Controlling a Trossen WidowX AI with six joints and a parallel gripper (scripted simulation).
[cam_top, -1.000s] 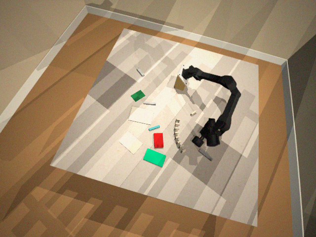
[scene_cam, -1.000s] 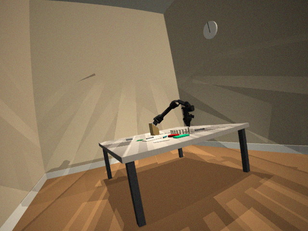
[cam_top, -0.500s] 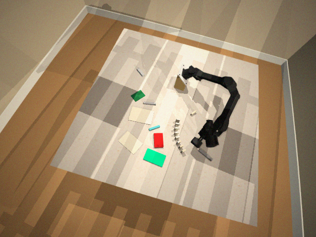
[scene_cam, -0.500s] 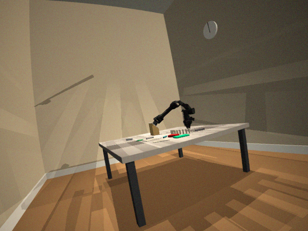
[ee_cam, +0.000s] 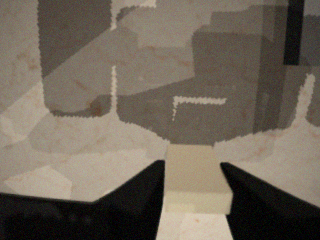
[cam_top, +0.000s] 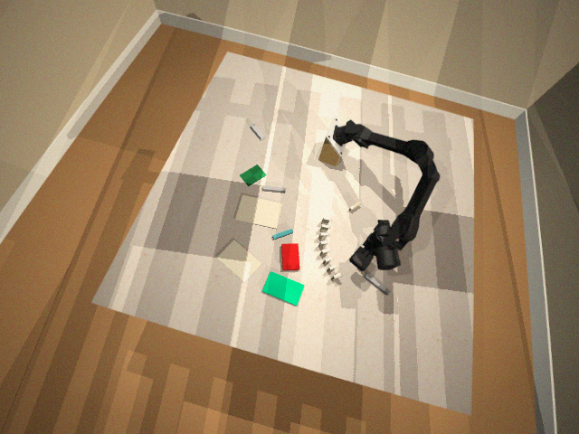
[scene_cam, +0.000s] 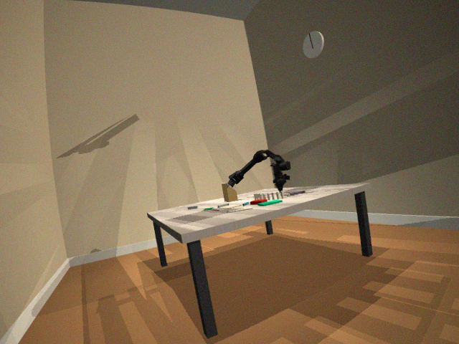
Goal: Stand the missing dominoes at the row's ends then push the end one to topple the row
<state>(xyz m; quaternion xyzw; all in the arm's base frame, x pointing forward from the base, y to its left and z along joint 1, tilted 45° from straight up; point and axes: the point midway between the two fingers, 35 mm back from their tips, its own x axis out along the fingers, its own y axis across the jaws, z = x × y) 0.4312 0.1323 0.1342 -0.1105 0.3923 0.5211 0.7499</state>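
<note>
My gripper tip is now 100 mm short of the grey bar, 60 mm to the right of it and 20 mm above it. From my gripper tip the other things lie so: red block: 260 mm to the right, 80 mm ahead, 10 mm below; then teal bar: 310 mm to the right, 20 mm below; then bright green card: 260 mm to the right, 190 mm ahead, 20 mm below.
</note>
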